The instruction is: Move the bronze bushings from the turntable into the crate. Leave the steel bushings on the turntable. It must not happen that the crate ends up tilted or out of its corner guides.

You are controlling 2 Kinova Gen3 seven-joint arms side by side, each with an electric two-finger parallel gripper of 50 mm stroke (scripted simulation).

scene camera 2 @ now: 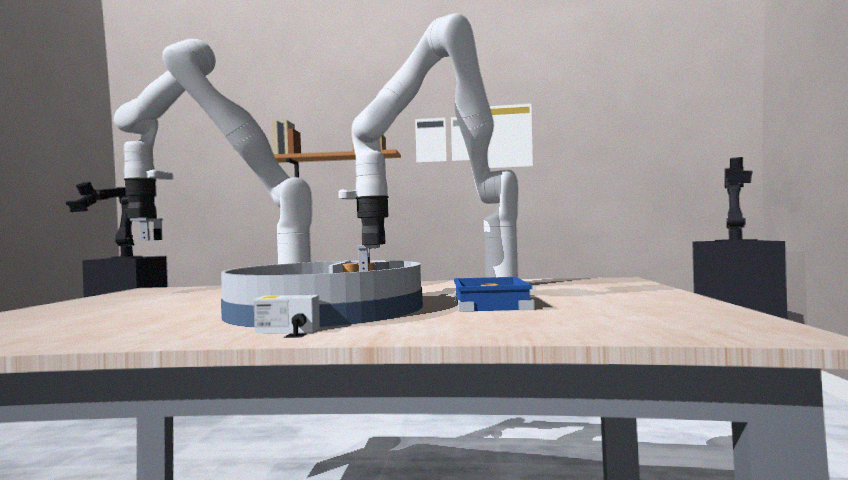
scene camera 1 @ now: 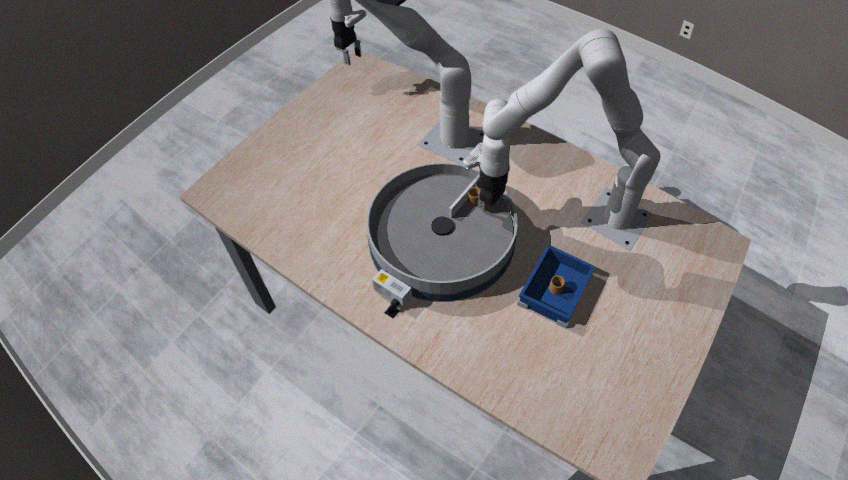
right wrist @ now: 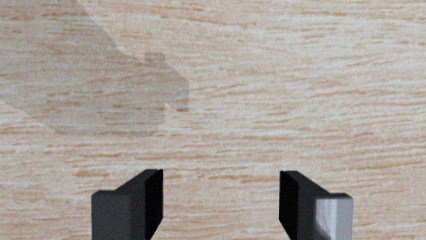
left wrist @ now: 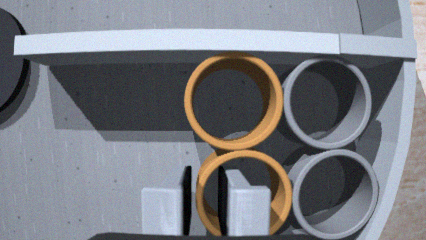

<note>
In view: the left gripper (scene camera 2: pixel 364 271), the right gripper (scene camera 2: pixel 151 240), a blue crate (scene camera 1: pixel 576 272), a bronze bushing (left wrist: pixel 273 101) and a bronze bushing (left wrist: pixel 281 197).
The blue crate is seen too in scene camera 2 (scene camera 2: pixel 486 298). The left gripper shows as well in the left wrist view (left wrist: pixel 204 190). The right gripper shows as well in the right wrist view (right wrist: pixel 221 195). The right wrist view misses the blue crate: it is out of frame. The left wrist view does not show the blue crate: it is out of frame.
</note>
